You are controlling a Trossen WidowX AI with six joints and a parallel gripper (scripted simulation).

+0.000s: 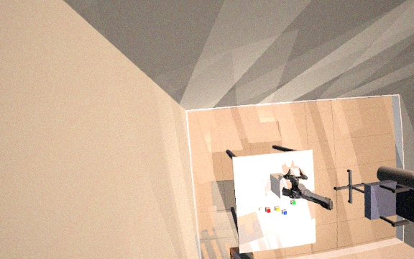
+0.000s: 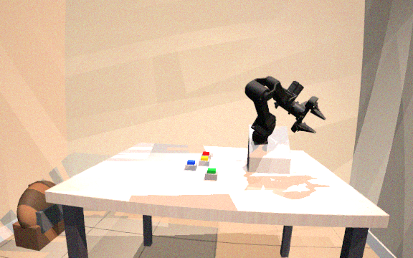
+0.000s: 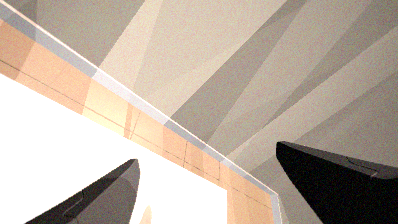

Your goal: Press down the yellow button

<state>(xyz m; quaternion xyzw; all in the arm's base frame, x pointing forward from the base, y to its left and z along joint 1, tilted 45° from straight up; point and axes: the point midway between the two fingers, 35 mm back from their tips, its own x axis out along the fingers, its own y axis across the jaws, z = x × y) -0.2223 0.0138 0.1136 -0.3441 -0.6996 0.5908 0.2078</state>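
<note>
My gripper tip is 490 mm short of the yellow button, 140 mm to the left of it and 190 mm above it. Also, from my gripper tip: blue button: 550 mm ahead, 60 mm to the right, 190 mm below; red button: 480 mm ahead, 240 mm to the right, 190 mm below; green button: 460 mm ahead, 50 mm to the left, 190 mm below.
</note>
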